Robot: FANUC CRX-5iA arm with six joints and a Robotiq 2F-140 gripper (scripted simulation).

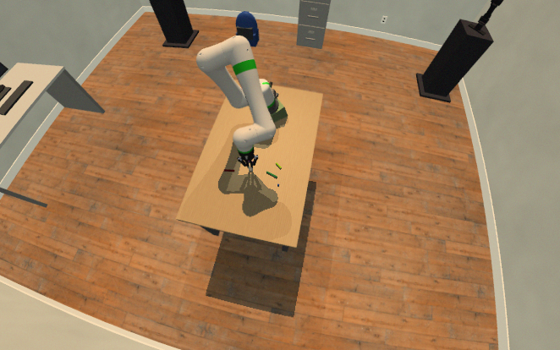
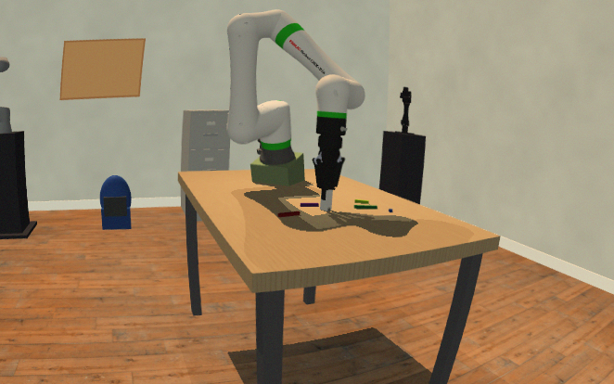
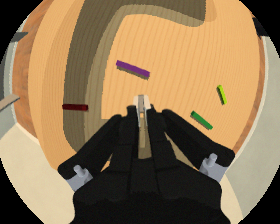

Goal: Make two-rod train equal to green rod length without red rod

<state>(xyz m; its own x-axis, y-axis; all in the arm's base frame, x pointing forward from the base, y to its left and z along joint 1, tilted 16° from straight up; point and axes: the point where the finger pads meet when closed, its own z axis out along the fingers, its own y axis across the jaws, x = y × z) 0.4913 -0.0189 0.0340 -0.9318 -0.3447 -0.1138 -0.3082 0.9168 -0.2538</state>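
Right now the grey rod is 3 cm below my hand. Round my hand: red rod (14 cm to the right, 4 cm ahead, 3 cm below); then purple rod (6 cm behind, 3 cm to the right, 3 cm below); then green rod (15 cm to the left, 3 cm below, 1 cm ahead).
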